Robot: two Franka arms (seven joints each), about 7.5 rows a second.
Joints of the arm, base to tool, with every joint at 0 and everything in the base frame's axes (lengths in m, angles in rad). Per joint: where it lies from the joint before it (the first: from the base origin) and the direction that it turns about. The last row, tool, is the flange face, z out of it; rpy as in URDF.
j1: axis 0 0 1 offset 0 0 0.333
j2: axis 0 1 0 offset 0 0 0
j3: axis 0 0 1 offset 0 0 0.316
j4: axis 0 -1 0 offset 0.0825 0 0
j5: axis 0 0 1 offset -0.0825 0 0.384
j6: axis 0 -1 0 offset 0 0 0
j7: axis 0 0 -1 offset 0.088 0 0
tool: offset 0 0 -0.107 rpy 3.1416 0 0
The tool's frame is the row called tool.
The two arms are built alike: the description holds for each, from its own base.
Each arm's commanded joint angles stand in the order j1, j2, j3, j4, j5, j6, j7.
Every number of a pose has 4 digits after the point.
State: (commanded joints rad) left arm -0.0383 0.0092 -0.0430 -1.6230 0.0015 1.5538 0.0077; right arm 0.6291 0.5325 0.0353 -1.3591 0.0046 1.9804 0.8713
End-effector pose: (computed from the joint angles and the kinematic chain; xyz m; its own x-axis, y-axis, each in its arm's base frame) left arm 0.5513 -0.0447 0.5934 0.9930 -0.0886 -0.0783 -0.0889 -0.9960 -0.0005; right arm 0.5691 0.4396 0.4220 0.9760 -0.2140 0.0402 -0.2102 -0.9742 -0.0824
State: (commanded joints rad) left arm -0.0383 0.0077 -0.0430 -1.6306 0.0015 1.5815 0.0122; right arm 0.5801 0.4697 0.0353 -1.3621 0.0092 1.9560 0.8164
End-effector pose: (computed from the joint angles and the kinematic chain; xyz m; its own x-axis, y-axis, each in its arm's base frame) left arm 0.5536 -0.0449 0.5929 0.9940 -0.0933 -0.0568 -0.0934 -0.9956 -0.0005; right arm 0.5817 0.4061 0.4630 0.9754 -0.2103 0.0668 -0.2025 -0.9734 -0.1074
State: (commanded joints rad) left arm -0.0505 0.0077 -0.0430 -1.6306 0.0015 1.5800 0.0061; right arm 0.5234 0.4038 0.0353 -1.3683 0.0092 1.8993 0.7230
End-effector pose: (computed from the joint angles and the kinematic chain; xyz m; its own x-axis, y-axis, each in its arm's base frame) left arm 0.5528 -0.0516 0.5928 0.9933 -0.0993 -0.0583 -0.0995 -0.9950 -0.0008; right arm 0.5900 0.3646 0.5004 0.9816 -0.1731 0.0801 -0.1647 -0.9811 -0.1012
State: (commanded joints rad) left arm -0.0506 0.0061 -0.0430 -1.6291 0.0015 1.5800 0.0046; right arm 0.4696 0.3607 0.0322 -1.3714 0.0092 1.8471 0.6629
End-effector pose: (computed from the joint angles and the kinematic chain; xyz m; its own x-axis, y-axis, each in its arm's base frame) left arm 0.5525 -0.0516 0.5944 0.9937 -0.0979 -0.0552 -0.0981 -0.9952 -0.0010; right arm 0.5981 0.3249 0.5232 0.9827 -0.1679 0.0780 -0.1611 -0.9831 -0.0868
